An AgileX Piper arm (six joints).
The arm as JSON. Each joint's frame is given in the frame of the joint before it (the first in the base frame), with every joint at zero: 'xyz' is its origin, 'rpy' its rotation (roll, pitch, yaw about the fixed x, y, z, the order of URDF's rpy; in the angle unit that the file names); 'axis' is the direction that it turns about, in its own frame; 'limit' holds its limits. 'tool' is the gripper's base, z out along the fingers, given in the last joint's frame.
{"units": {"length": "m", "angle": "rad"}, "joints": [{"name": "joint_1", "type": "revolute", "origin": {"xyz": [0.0, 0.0, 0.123], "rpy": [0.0, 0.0, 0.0]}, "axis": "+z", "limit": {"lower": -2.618, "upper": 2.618}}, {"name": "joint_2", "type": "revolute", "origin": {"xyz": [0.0, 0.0, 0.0], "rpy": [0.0, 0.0, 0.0]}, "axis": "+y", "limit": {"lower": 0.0, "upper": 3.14}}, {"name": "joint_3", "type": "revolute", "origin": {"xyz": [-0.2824, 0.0, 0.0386], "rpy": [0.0, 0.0, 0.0]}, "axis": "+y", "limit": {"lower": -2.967, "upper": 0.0}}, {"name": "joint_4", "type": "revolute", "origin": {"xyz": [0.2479, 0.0, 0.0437], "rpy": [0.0, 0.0, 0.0]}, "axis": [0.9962, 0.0, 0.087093], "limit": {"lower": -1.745, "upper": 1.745}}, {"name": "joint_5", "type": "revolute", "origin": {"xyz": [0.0, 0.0, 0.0], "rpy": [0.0, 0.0, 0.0]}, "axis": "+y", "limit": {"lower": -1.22, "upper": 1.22}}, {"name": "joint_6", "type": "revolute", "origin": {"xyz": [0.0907, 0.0, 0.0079], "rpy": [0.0, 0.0, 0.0]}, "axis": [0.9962, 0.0, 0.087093], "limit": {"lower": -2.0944, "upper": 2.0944}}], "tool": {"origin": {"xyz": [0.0, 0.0, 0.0], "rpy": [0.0, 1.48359, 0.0]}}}
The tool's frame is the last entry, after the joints.
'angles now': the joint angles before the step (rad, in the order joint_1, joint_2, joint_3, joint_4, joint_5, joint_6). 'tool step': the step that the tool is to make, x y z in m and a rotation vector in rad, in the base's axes. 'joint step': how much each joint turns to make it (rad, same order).
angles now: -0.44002 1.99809 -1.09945 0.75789 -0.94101 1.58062
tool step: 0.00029 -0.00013 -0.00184 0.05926 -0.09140 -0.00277
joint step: 0.00002 0.00443 -0.00001 0.00001 -0.00001 0.11135
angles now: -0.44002 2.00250 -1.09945 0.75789 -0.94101 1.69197
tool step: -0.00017 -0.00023 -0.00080 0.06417 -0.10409 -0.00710
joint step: 0.00000 0.00192 0.00001 0.00402 -0.00179 0.12113
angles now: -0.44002 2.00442 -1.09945 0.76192 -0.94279 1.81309
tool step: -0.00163 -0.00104 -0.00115 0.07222 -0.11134 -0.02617
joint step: 0.00001 0.00166 -0.00001 0.02682 -0.00604 0.11855
